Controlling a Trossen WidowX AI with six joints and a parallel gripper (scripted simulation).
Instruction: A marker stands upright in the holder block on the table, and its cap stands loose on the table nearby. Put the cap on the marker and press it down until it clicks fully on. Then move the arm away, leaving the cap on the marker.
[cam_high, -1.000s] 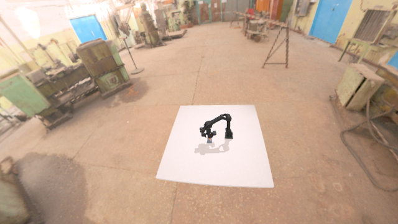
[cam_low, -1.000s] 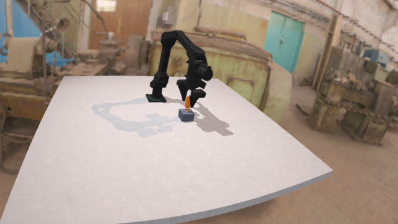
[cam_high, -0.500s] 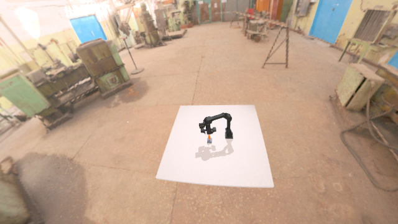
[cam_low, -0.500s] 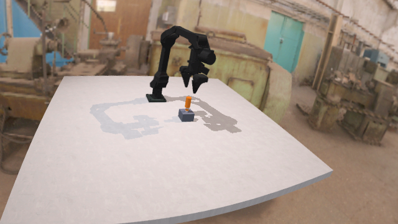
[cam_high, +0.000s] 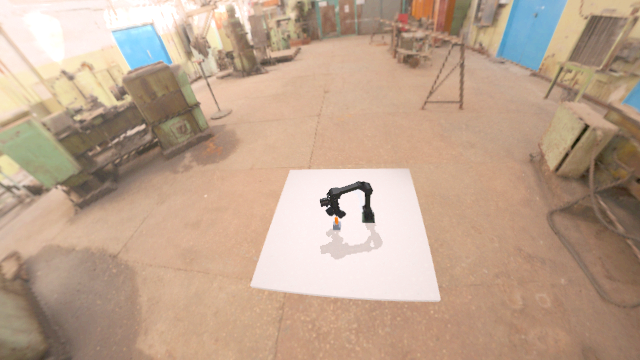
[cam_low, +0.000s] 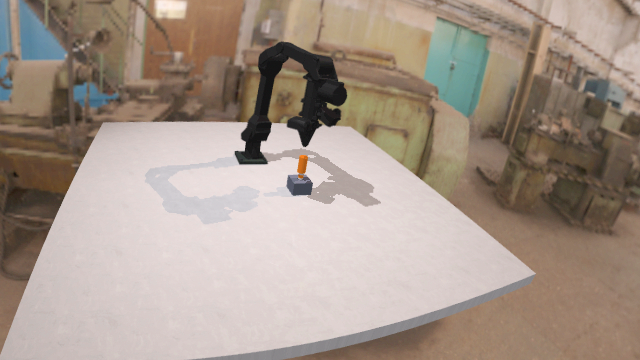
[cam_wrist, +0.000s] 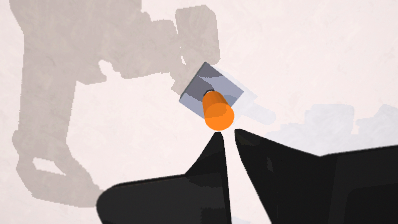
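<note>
Right now the orange cap is 60 mm below my gripper tip. Also, from my gripper tip: grey-blue holder block (130 mm below).
</note>
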